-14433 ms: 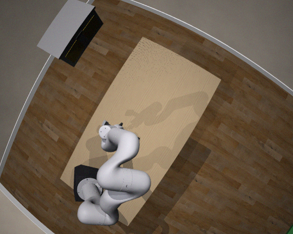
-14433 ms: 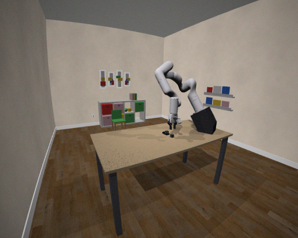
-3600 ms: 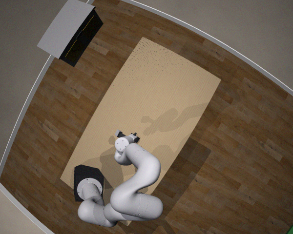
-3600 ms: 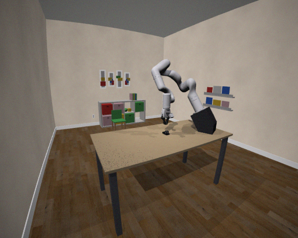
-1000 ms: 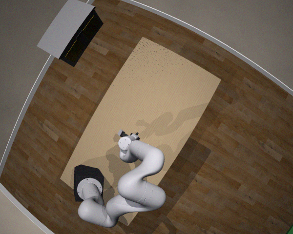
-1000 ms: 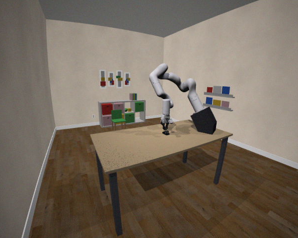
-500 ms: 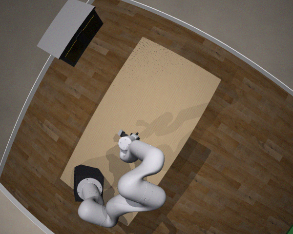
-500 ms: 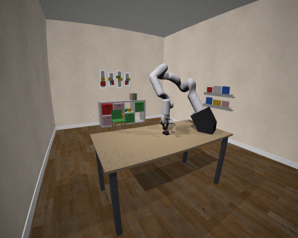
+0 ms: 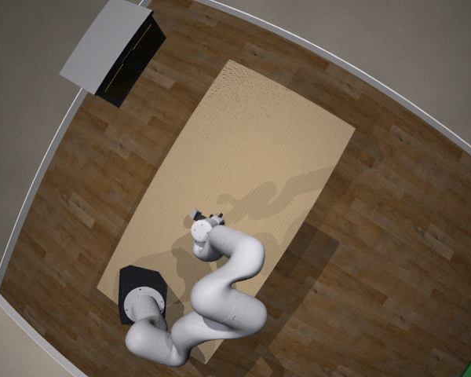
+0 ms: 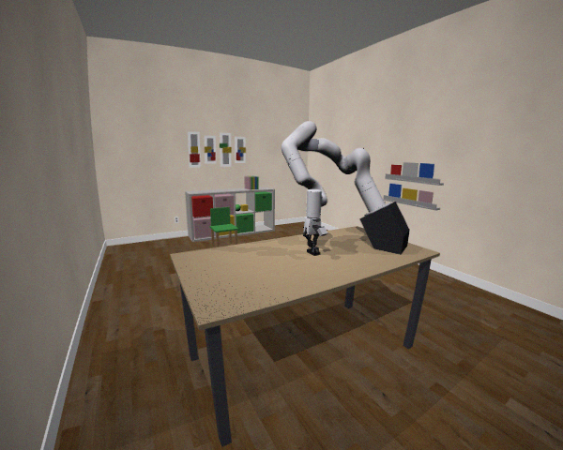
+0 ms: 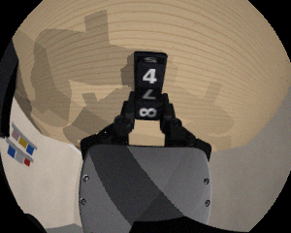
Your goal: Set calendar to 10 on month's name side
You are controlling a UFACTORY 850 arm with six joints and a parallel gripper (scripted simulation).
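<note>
My gripper is now 6 cm above the tray and 2 cm to the right of it.
</note>
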